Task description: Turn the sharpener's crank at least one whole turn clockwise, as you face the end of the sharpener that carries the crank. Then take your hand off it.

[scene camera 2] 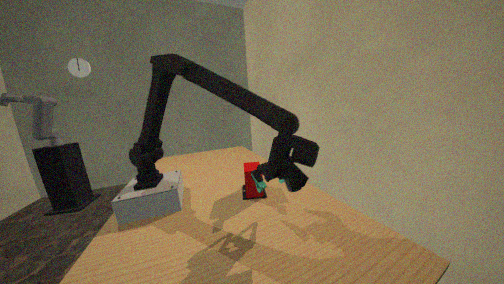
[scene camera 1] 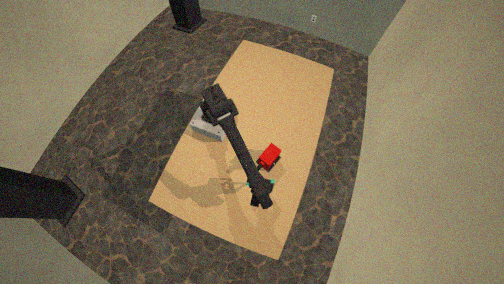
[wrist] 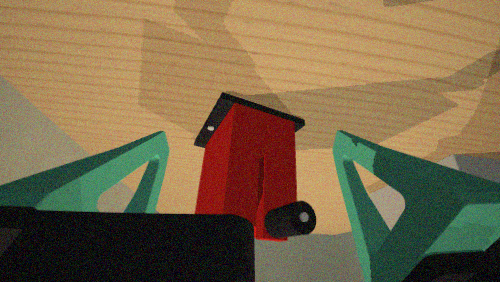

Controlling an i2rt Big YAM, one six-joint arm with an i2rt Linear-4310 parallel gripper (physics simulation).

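Places are measured from the arm's base along level axes (x ahead, y left, z up), in centimetres.
Where they show: gripper, between the fingertips: (scene camera 2: pixel 269 186) (wrist: pixel 250 140); arm's base, origin of its link: (scene camera 2: pixel 150 182).
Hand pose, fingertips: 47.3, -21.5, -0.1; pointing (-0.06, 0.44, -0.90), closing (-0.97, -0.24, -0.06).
Observation:
Each offset is from my fingertips to the top centre of the thing, as dx, dy, dz. "*": to the spot under its first point. Level surfaces: height alone.
The red sharpener (scene camera 1: pixel 270 155) (scene camera 2: pixel 249 174) (wrist: pixel 250 150) stands upright on its black base plate @[* +2.0, +13.1, -8.7] (wrist: pixel 212 122) on the table. Its crank ends in a black knob @[-4.3, +5.1, +4.3] (wrist: pixel 290 220), low at the right of the red body in the wrist view. In scene camera 2 the gripper hides part of the sharpener, and I cannot make out the crank there. My gripper (scene camera 1: pixel 260 183) (scene camera 2: pixel 271 184) (wrist: pixel 250 140) is open and empty, its green fingers spread wide at the crank side. In the wrist view the knob shows between them, nearer the right finger; no touch shows.
The wooden table @[dz -9.5] (scene camera 1: pixel 285 90) (scene camera 2: pixel 320 250) carries the arm's grey base block (scene camera 1: pixel 206 129) (scene camera 2: pixel 150 202), left of the sharpener in scene camera 2. Dark pedestals (scene camera 1: pixel 186 14) (scene camera 2: pixel 62 175) stand on the floor beyond the table. A grey arm (scene camera 2: pixel 42 117) is mounted on one.

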